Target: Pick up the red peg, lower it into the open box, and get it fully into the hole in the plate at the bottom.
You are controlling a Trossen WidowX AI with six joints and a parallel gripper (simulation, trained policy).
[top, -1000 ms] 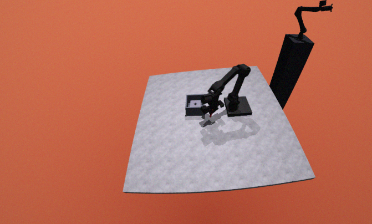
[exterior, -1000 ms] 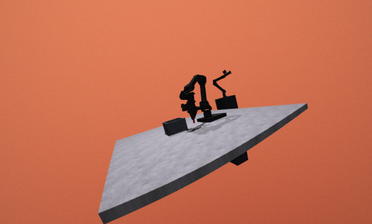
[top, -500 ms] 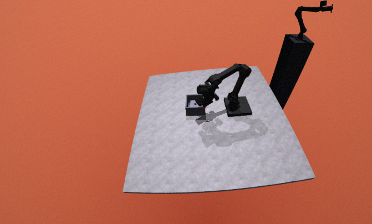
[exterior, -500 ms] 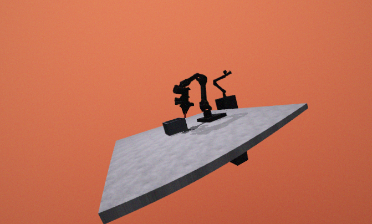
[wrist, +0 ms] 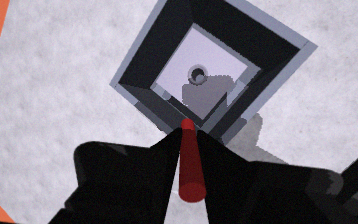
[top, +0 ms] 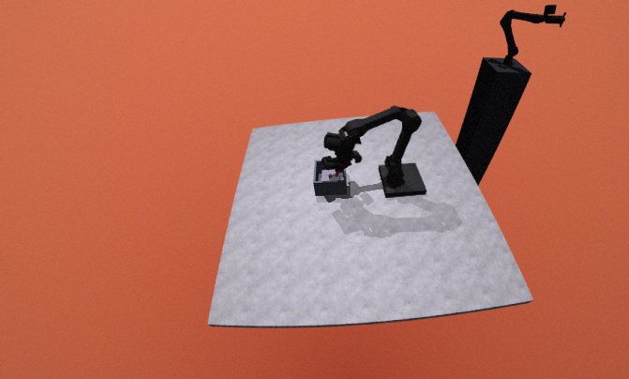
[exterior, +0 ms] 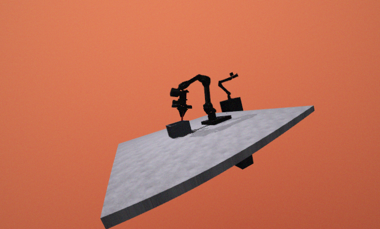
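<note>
Now: gripper tip 90 mm above the light plate, 50 mm to the left of it and 40 mm short of it. From my gripper tip the other things lie so: red peg 10 mm behind, 10 mm above; dark box 110 mm below, 50 mm to the right, 40 mm ahead.
</note>
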